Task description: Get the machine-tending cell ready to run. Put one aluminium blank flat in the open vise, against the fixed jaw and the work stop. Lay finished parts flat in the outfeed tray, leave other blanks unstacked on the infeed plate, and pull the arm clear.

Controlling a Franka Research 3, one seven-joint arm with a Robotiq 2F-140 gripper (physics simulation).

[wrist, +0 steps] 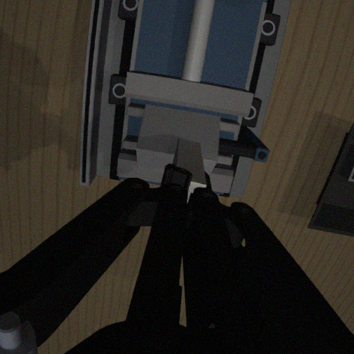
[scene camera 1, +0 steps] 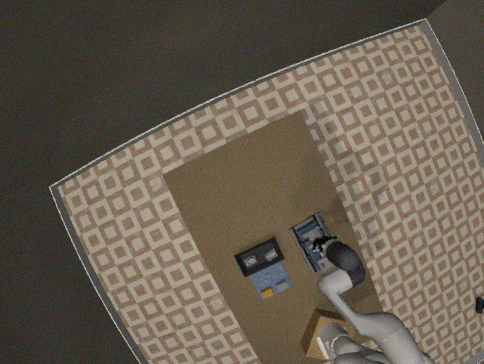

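The vise (scene camera 1: 307, 227) (wrist: 160, 45) lies on the table with its blue bed and screw showing. A grey block (wrist: 175, 117), seemingly an aluminium blank, lies flat in it beside the pale jaw bar (wrist: 190, 92); contact with the jaw is unclear. A blue-ended stop (wrist: 260, 152) is at its right in the wrist view. My gripper (scene camera 1: 320, 243) (wrist: 184, 157) is shut and empty, its tips over the block's near end, partly hiding it. The dark outfeed tray (scene camera 1: 255, 247) (wrist: 335, 210) holds two light grey parts (scene camera 1: 250, 260) (scene camera 1: 271, 254), lying apart.
A blue plate (scene camera 1: 270, 274), seemingly the infeed plate, adjoins the dark tray. A grey block (scene camera 1: 283, 285) and an orange block (scene camera 1: 268, 292) sit at its lower edge. The arm (scene camera 1: 367, 320) reaches in from the lower right, over a wooden stand (scene camera 1: 312, 332).
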